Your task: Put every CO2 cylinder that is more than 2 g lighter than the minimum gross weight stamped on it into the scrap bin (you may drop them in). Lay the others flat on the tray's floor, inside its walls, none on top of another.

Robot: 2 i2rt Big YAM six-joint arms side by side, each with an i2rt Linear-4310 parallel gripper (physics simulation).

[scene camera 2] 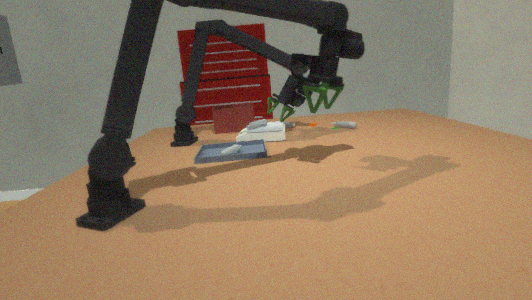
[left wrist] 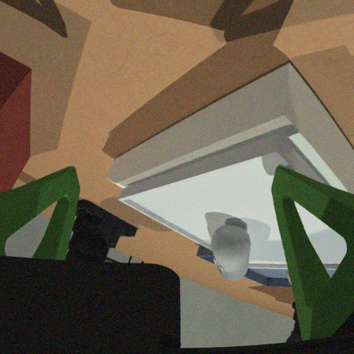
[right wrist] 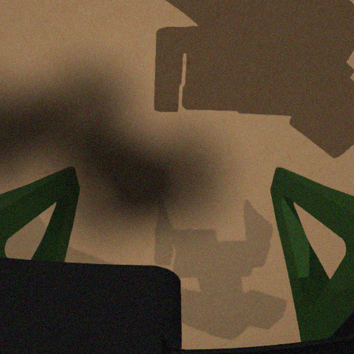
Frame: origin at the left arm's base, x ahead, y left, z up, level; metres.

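Seen in the pictures: left gripper, fingertip midpoint: [scene camera 2: 274, 118]; right gripper, fingertip midpoint: [scene camera 2: 320, 110]; left arm's base, origin of the base link: [scene camera 2: 185, 143]; right arm's base, origin of the base link: [scene camera 2: 113, 215].
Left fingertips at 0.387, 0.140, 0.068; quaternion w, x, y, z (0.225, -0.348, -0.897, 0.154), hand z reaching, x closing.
Offsets run from my left fingertips to a thing's top centre, as dx, dy, dz. "*": to the spot under its first point.
A grey cylinder {-0.059, -0.127, +0.013} [scene camera 2: 257, 124] [left wrist: 231, 252] lies on top of the white scale {-0.044, -0.106, -0.014} [scene camera 2: 261, 135] [left wrist: 215, 125]. Another cylinder {-0.110, -0.371, -0.035} [scene camera 2: 231, 149] lies in the blue tray {-0.117, -0.341, -0.048} [scene camera 2: 231, 158] [left wrist: 272, 278]. A third cylinder {+0.321, +0.033, -0.038} [scene camera 2: 345, 124] lies on the table at the back right, and a small grey cylinder end {* +0.066, +0.090, -0.055} [scene camera 2: 290, 125] shows behind the scale. The red scrap bin {-0.226, +0.134, +0.052} [scene camera 2: 234, 118] [left wrist: 15, 125] stands behind the scale. My left gripper [scene camera 2: 276, 116] [left wrist: 175, 177] is open and empty above the scale area. My right gripper [scene camera 2: 320, 109] [right wrist: 174, 178] is open and empty, high above the table. Stamps and scale reading are not legible.
A red drawer cabinet [scene camera 2: 225, 62] stands behind the bin. A small orange piece {+0.177, +0.134, -0.059} [scene camera 2: 312, 124] and a green piece {+0.274, +0.020, -0.064} [scene camera 2: 335, 128] lie near the back cylinders. The right arm crosses in front of the left arm in the scene view. Arm shadows fall across the table.
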